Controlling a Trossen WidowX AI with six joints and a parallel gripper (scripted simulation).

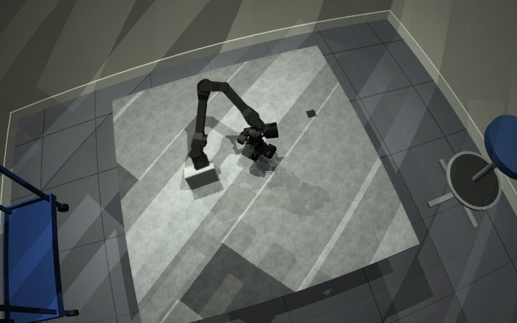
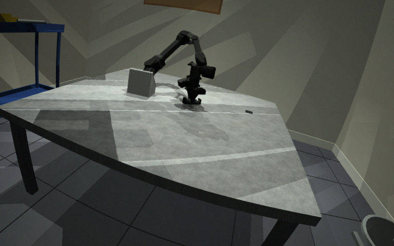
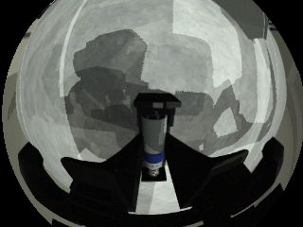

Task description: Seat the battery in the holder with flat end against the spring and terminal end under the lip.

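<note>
Right now the battery is 1 cm above my gripper tip. Also, from my gripper tip: small dark flat piece (36 cm ahead, 9 cm to the left, 1 cm below).
</note>
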